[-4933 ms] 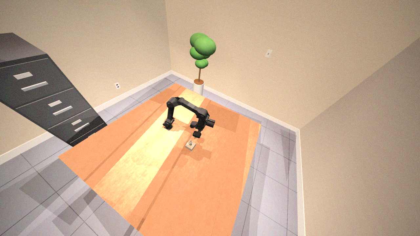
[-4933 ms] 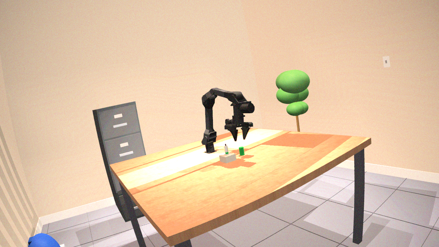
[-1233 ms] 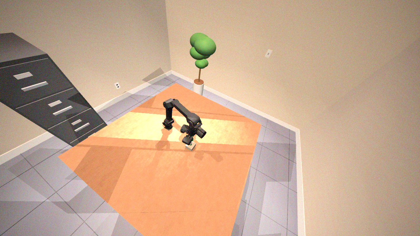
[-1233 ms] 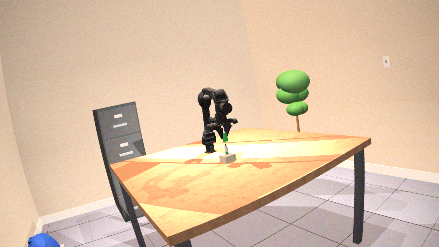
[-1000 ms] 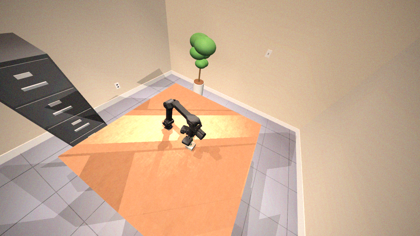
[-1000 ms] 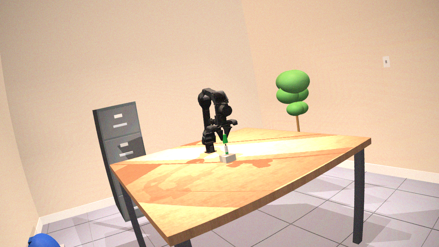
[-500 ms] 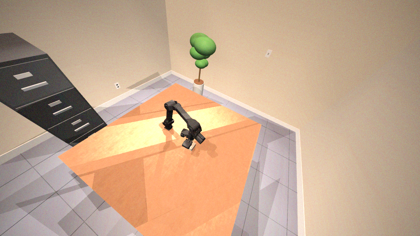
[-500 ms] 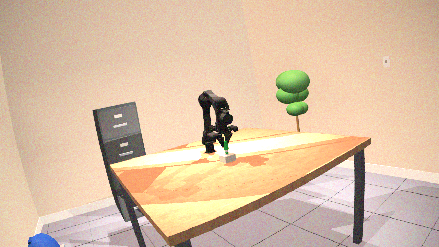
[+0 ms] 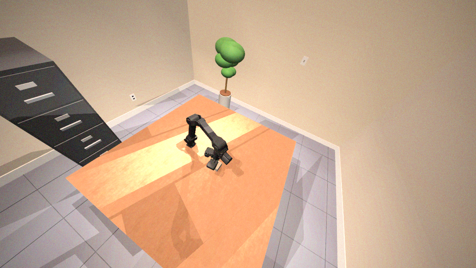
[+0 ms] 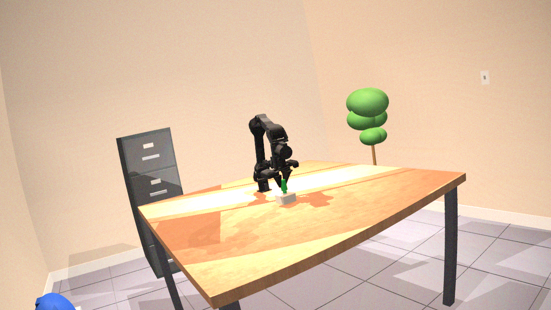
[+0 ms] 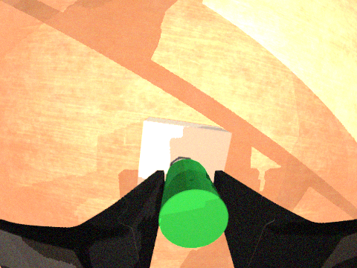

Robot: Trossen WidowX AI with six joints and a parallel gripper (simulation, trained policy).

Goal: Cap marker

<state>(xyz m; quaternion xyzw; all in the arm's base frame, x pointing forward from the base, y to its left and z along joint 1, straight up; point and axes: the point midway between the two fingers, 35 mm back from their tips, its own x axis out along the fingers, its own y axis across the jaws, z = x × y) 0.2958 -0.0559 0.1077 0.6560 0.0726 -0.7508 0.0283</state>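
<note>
My gripper tip is now 1 cm below the green cap and 1 cm short of it. Round my gripper tip: holder block: 6 cm below, 1 cm ahead.
</note>
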